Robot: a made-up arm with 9 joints.
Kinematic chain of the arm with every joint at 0, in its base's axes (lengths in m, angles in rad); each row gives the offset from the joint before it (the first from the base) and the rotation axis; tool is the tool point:
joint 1: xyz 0 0 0.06 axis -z
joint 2: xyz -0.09 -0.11 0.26 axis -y
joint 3: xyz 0.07 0 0.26 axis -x
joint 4: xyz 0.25 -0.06 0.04 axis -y
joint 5: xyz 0 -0.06 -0.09 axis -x
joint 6: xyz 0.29 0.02 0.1 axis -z
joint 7: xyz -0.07 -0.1 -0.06 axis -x
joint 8: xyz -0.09 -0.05 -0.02 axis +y
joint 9: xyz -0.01 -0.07 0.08 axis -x
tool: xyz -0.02 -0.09 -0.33
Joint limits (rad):
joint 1: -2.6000..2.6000
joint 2: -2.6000..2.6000
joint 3: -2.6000..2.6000
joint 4: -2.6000..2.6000
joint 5: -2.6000..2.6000
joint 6: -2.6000..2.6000
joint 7: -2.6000..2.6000
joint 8: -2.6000..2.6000
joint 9: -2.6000..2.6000
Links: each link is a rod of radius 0.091 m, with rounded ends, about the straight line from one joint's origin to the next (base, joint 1, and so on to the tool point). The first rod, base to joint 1, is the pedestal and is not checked.
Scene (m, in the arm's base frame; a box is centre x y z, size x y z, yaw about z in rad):
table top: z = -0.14
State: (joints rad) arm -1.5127 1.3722 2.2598 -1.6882 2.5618 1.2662 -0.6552 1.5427 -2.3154
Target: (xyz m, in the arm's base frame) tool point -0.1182 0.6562 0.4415
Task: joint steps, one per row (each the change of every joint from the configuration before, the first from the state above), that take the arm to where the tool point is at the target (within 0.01 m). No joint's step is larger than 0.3 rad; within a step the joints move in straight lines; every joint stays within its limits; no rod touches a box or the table.
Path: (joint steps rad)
1: -0.1262 -0.2929 -0.0449 0.1602 -0.0365 -0.0042 0.0212 0.0422 -0.0474
2: -0.1263 -0.2929 -0.0448 0.1602 -0.0365 -0.0042 0.0212 0.0422 -0.0475
3: -0.1262 -0.2929 -0.0449 0.1601 -0.0365 -0.0043 0.0212 0.0422 -0.0474
4: -0.1263 -0.2930 -0.0448 0.1602 -0.0365 -0.0042 0.0212 0.0423 -0.0474
5: -0.1262 -0.2929 -0.0449 0.1602 -0.0365 -0.0042 0.0212 0.0422 -0.0475
6: -0.1262 -0.2929 -0.0448 0.1602 -0.0365 -0.0042 0.0213 0.0422 -0.0474

